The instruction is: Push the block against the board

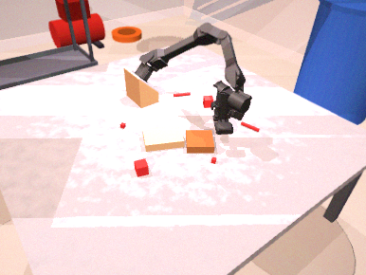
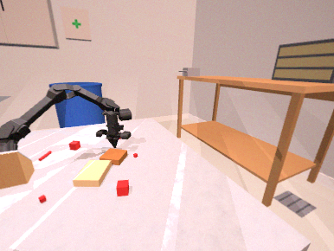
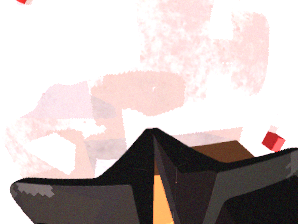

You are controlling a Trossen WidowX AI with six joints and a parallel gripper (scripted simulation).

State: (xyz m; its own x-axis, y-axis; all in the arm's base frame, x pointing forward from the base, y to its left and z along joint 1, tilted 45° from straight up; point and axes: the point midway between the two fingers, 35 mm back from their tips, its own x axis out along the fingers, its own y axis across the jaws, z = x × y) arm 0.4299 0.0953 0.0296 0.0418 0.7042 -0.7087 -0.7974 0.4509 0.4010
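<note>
The orange square block is 90 mm to the right of my gripper tip and 20 mm behind it. From my gripper tip the other things lie so: pale tan board: 190 mm to the right, 120 mm behind.
</note>
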